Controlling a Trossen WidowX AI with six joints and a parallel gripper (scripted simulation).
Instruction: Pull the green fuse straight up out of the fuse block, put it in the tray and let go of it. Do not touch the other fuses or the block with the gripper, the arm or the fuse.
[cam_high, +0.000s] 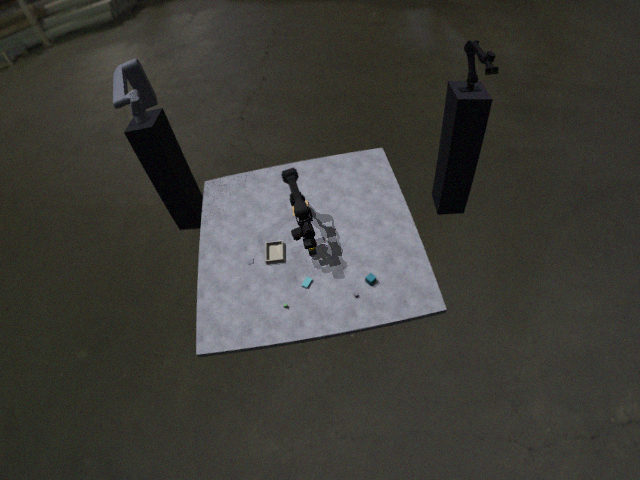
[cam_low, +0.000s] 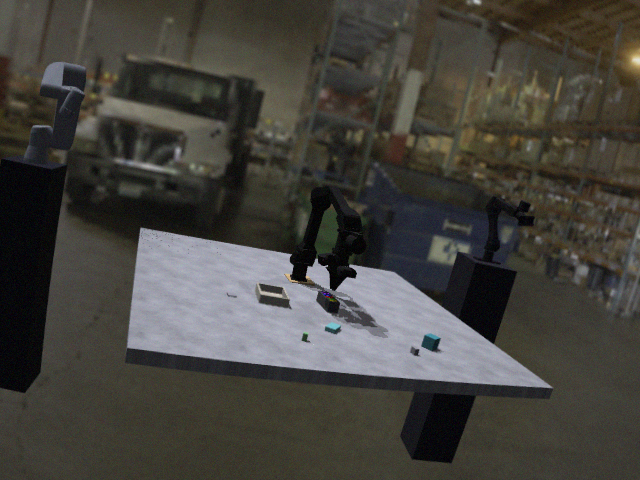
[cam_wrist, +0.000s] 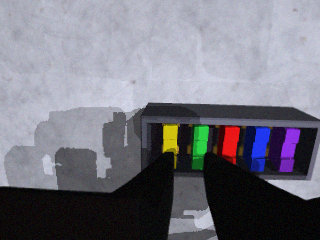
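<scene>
The green fuse is 5 cm below my gripper tip, 1 cm to the left of it and 1 cm behind it. From my gripper tip the other things lie so: blue fuse: 5 cm below, 5 cm behind; then red fuse: 5 cm below, 3 cm behind; then yellow fuse: 5 cm below, 1 cm to the left, 1 cm ahead.
</scene>
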